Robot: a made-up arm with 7 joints. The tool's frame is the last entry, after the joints. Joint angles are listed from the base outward. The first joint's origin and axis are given. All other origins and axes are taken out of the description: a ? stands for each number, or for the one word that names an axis. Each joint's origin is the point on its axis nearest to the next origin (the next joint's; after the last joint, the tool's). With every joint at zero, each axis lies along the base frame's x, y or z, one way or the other. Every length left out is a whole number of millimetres.
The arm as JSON. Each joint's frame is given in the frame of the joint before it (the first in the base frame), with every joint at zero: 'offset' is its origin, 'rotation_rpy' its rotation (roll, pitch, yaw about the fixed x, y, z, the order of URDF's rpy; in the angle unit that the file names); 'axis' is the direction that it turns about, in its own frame. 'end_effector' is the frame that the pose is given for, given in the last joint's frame.
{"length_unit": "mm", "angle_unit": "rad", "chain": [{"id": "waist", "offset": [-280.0, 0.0, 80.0], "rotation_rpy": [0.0, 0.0, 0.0], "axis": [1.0, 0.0, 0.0]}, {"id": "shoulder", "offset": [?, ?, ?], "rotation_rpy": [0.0, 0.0, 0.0], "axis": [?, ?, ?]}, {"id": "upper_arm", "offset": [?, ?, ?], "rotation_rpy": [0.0, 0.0, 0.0], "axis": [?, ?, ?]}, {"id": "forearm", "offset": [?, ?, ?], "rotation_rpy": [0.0, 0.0, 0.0], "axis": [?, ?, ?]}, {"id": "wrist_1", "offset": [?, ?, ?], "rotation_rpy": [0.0, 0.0, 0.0], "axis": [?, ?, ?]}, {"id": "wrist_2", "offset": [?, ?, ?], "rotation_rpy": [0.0, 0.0, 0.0], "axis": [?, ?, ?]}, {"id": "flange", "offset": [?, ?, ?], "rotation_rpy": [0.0, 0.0, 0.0], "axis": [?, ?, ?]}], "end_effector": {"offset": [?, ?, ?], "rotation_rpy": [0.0, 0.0, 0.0]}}
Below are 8 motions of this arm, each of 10 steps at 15 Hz.
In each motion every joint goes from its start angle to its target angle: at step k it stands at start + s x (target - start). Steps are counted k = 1, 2, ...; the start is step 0. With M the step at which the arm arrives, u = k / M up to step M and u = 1 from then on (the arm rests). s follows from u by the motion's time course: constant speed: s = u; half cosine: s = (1 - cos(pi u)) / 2; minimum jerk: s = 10 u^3 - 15 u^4 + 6 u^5.
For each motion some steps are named. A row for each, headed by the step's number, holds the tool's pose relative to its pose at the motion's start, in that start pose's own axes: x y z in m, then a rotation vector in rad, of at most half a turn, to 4 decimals.
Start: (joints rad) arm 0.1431 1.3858 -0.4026 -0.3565 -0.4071 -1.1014 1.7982
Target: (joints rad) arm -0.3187 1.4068 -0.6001 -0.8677 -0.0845 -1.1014 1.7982
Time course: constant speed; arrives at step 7
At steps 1, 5, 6, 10:
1: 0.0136 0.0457 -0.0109 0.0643 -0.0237 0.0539
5: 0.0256 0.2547 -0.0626 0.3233 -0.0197 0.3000
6: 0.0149 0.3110 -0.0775 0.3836 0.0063 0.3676
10: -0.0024 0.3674 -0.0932 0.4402 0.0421 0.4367

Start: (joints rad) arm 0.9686 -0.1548 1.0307 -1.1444 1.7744 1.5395 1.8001
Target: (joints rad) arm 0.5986 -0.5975 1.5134 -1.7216 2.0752 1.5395 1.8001
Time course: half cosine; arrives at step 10
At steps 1, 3, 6, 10:
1: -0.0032 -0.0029 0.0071 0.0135 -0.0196 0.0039
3: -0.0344 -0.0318 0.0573 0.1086 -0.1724 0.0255
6: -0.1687 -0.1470 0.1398 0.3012 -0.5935 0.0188
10: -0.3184 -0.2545 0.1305 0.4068 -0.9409 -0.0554

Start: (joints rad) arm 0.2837 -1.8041 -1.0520 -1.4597 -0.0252 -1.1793 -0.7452
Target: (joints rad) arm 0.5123 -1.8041 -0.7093 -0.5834 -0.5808 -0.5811 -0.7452
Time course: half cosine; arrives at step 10
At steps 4, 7, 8, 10:
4: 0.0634 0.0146 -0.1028 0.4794 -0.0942 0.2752
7: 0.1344 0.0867 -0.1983 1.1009 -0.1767 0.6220
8: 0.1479 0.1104 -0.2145 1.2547 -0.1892 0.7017
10: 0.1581 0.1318 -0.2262 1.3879 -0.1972 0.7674

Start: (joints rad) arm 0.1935 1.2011 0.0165 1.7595 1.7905 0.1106 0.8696
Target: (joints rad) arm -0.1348 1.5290 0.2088 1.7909 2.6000 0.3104 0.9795
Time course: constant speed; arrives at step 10
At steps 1, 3, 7, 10:
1: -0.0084 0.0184 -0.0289 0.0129 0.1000 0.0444
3: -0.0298 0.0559 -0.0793 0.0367 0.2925 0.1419
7: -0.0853 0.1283 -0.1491 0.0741 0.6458 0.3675
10: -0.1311 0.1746 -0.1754 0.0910 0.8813 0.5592

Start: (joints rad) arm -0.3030 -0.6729 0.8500 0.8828 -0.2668 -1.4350 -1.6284
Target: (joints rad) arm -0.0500 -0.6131 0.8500 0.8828 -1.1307 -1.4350 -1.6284
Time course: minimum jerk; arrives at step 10
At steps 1, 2, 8, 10:
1: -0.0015 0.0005 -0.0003 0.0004 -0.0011 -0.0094
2: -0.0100 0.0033 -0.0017 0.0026 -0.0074 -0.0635
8: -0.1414 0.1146 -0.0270 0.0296 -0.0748 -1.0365
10: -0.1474 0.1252 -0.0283 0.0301 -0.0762 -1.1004

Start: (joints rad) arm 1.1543 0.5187 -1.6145 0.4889 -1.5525 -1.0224 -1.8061
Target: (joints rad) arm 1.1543 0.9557 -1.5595 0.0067 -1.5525 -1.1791 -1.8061
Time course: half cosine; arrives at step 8
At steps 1, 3, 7, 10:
1: 0.0011 0.0040 0.0006 0.0113 -0.0104 0.0152
3: 0.0054 0.0299 0.0082 0.0951 -0.0914 0.1145
7: -0.0038 0.0652 0.0408 0.3151 -0.3330 0.2822
10: -0.0051 0.0658 0.0429 0.3285 -0.3488 0.2885

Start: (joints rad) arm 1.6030 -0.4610 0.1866 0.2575 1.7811 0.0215 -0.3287
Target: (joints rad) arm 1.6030 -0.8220 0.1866 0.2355 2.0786 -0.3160 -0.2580
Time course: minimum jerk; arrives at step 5
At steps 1, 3, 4, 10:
1: -0.0027 -0.0033 0.0036 -0.0256 0.0225 -0.0202
3: -0.0335 -0.0311 0.0517 -0.3152 0.2420 -0.2584
4: -0.0468 -0.0373 0.0765 -0.4413 0.3199 -0.3675
10: -0.0498 -0.0382 0.0823 -0.4698 0.3361 -0.3926

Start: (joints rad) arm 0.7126 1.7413 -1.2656 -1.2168 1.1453 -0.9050 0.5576
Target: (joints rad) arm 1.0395 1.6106 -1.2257 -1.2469 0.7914 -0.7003 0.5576
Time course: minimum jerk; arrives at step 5
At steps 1, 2, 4, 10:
1: 0.0043 -0.0027 0.0005 0.0006 -0.0129 -0.0026
2: 0.0226 -0.0163 0.0036 -0.0004 -0.0722 -0.0147
4: 0.0607 -0.0564 0.0174 -0.0305 -0.2226 -0.0470
10: 0.0637 -0.0606 0.0191 -0.0354 -0.2369 -0.0503

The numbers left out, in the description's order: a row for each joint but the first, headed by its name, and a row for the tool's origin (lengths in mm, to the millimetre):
shoulder: xyz 0.0 -70.0 -190.0, axis 0.0 0.0 -1.0
upper_arm: xyz 30.0 -80.0 0.0, axis 0.0 1.0 0.0
forearm: xyz 270.0 0.0 -40.0, axis 0.0 0.0 1.0
wrist_1: xyz -280.0 20.0 0.0, axis 0.0 1.0 0.0
wrist_2: xyz -70.0 0.0 -120.0, axis 0.0 0.0 1.0
flange: xyz -40.0 -40.0 0.0, axis 0.0 1.0 0.0
tool: xyz 130.0 0.0 -10.0

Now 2 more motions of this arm.
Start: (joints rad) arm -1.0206 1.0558 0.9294 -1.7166 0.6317 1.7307 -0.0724
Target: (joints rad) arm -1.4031 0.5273 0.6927 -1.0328 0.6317 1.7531 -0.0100
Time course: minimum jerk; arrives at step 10
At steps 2, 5, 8, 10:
2: -0.0122 0.0108 0.0054 -0.0220 0.0075 0.0642
5: -0.1228 0.0403 0.0287 -0.2469 0.1103 0.5211
8: -0.2298 -0.0206 0.0514 -0.5574 0.2988 0.8967
10: -0.2417 -0.0337 0.0568 -0.6032 0.3302 0.9382

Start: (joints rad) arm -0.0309 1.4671 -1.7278 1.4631 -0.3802 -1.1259 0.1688
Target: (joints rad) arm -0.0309 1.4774 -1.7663 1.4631 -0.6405 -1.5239 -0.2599
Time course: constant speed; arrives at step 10
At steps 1, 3, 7, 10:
1: 0.0013 0.0001 0.0054 0.0271 -0.0566 -0.0345
3: 0.0025 -0.0003 0.0159 0.0784 -0.1669 -0.1066
7: -0.0006 -0.0024 0.0346 0.1689 -0.3744 -0.2626
10: -0.0073 -0.0039 0.0459 0.2250 -0.5165 -0.3897

